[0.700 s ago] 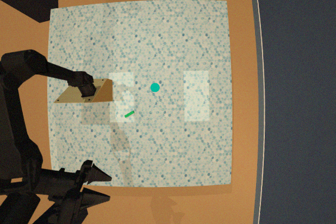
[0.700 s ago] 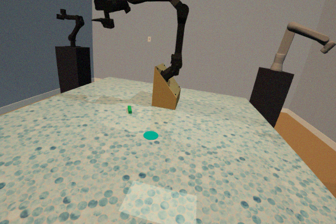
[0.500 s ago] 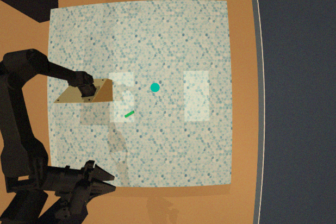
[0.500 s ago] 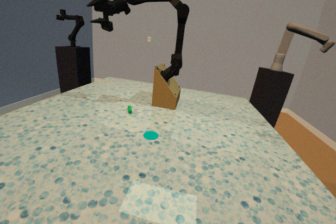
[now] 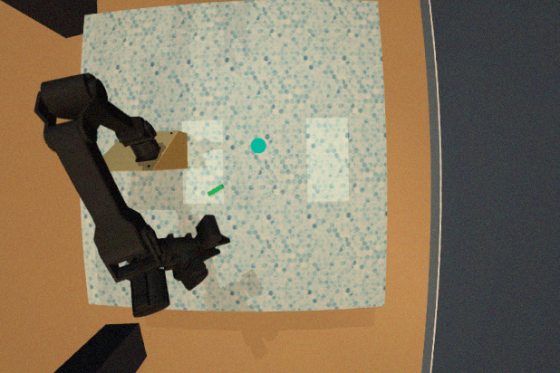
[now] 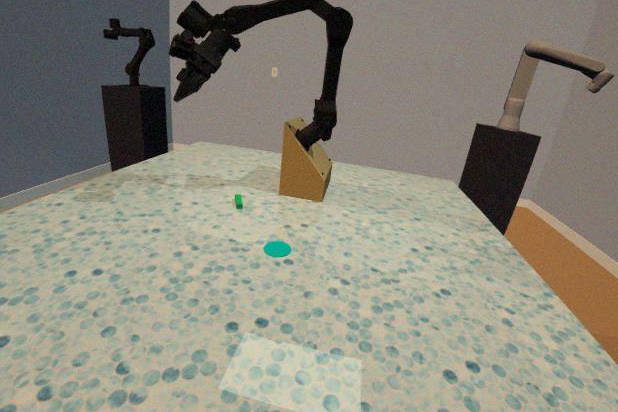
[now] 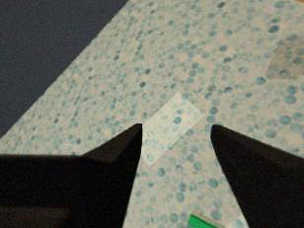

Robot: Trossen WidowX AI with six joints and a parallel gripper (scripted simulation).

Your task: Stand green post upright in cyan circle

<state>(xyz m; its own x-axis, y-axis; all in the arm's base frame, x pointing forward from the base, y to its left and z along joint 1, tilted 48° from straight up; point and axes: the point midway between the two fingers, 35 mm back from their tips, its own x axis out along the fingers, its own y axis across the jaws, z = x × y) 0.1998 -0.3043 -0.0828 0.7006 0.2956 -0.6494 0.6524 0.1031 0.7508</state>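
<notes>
The green post lies 280 mm below my gripper tip, 120 mm to the left of it and 100 mm behind it. The rest, counted from my gripper tip: cyan circle: 290 mm below, 270 mm to the left, 90 mm ahead.
</notes>
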